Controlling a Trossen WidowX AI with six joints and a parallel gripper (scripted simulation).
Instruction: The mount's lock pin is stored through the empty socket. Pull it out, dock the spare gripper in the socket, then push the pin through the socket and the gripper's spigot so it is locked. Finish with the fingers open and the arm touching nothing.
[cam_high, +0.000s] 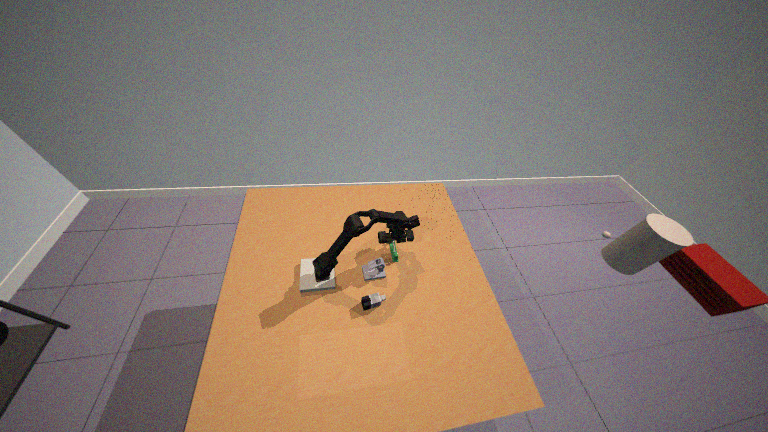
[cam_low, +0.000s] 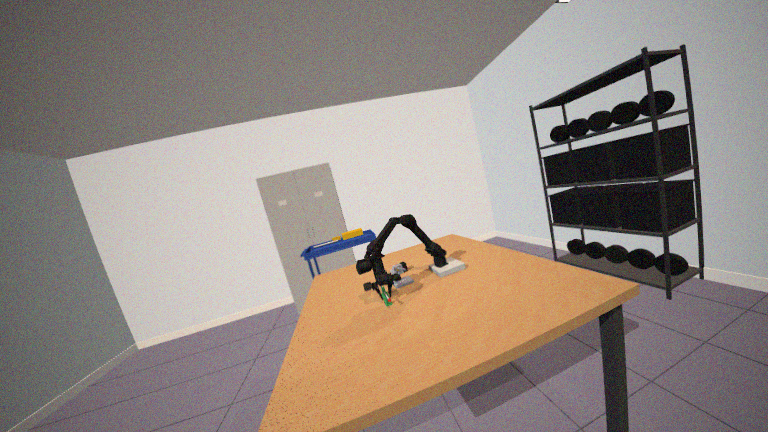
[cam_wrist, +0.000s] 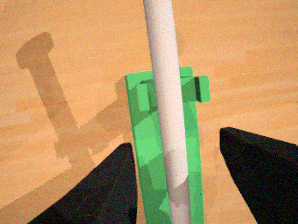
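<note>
My gripper tip is now 10 mm past the green strip and 40 mm to the left of it. The rest, counted from my gripper tip: spare gripper 190 mm behind, 290 mm to the right, 10 mm above; then grey mount 140 mm behind, 130 mm to the right, 30 mm above.
</note>
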